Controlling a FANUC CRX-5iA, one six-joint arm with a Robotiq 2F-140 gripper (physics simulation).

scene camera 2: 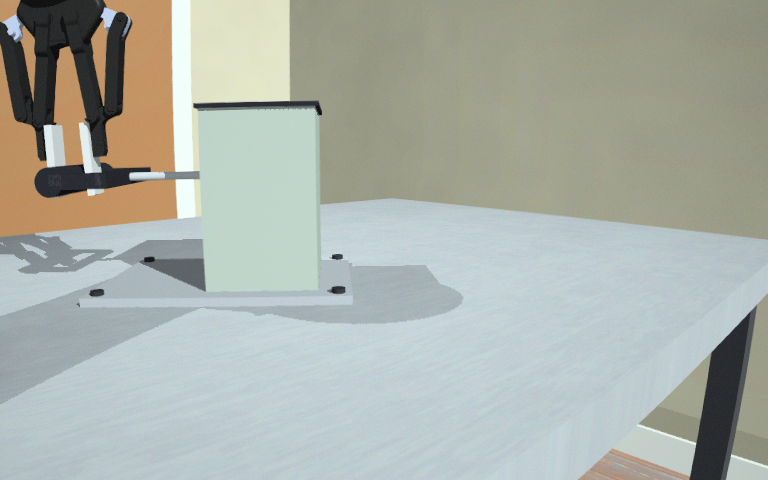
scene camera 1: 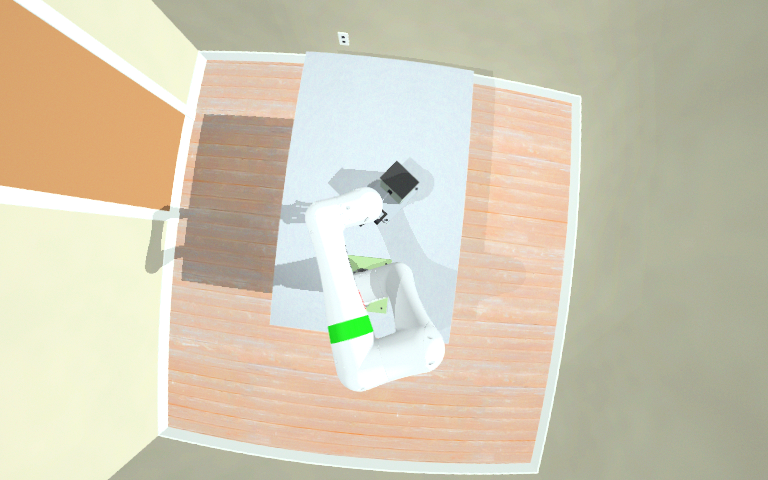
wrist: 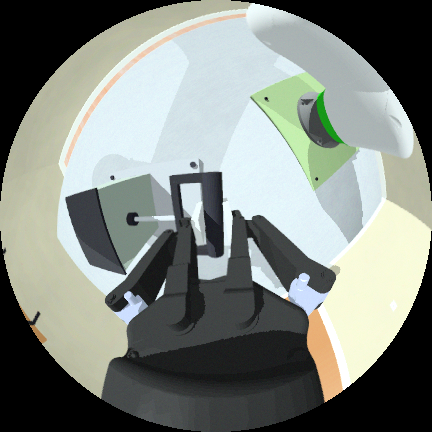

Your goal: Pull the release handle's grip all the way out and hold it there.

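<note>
The release handle's black grip [scene camera 2: 48, 182] [wrist: 212, 189] is a thick bar on a rectangular frame. A long stretch of its pale rod [scene camera 2: 176, 175] [wrist: 156, 218] shows between the frame and the pale green housing [scene camera 2: 260, 198] [wrist: 120, 205]. The housing has a black top, seen from above in scene camera 1. My gripper [scene camera 2: 73, 174] [wrist: 213, 209] points down and is shut on the grip, with one white pad on each side of the bar. It is beside the housing, above table height. In scene camera 1 my arm hides much of the gripper and handle.
The housing stands on a pale base plate [scene camera 2: 218, 302] with black bolts, on the light table [scene camera 1: 430, 113] [scene camera 2: 509, 350]. My white arm [scene camera 1: 334, 271] [wrist: 325, 65] reaches over the table from its green mounting plate [scene camera 1: 368, 262] [wrist: 280, 110]. A wall outlet [scene camera 1: 343, 39] is beyond the table.
</note>
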